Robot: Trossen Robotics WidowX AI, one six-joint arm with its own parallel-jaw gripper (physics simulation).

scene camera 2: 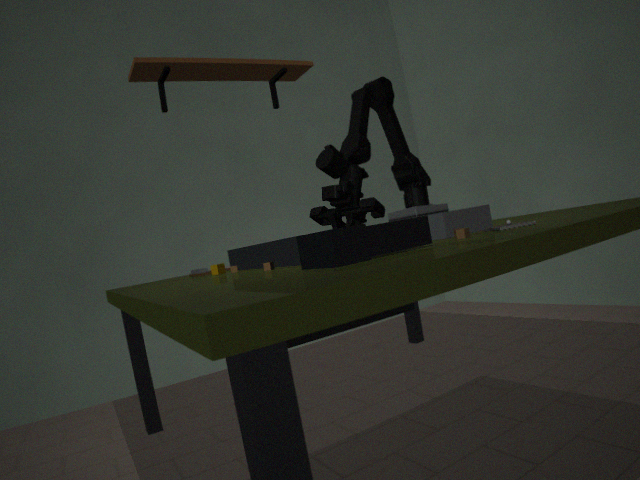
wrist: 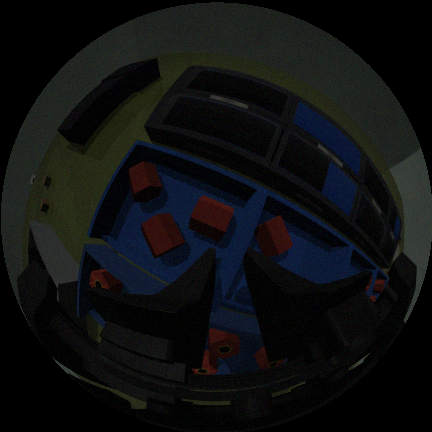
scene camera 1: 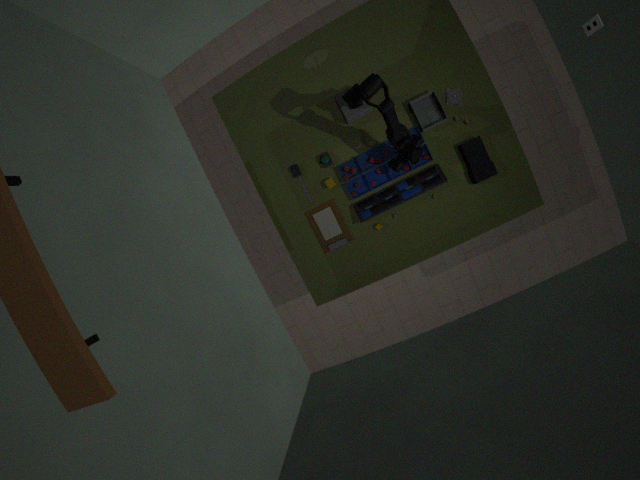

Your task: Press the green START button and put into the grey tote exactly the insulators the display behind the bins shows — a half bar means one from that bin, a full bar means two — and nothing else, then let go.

Observation:
In view: my gripper (scene camera 2: 341, 244), a grey tote (wrist: 43, 245) and a dark box (scene camera 1: 480, 167).
My gripper shows as well in the wrist view (wrist: 229, 253). The dark box is seen too in the wrist view (wrist: 80, 123).

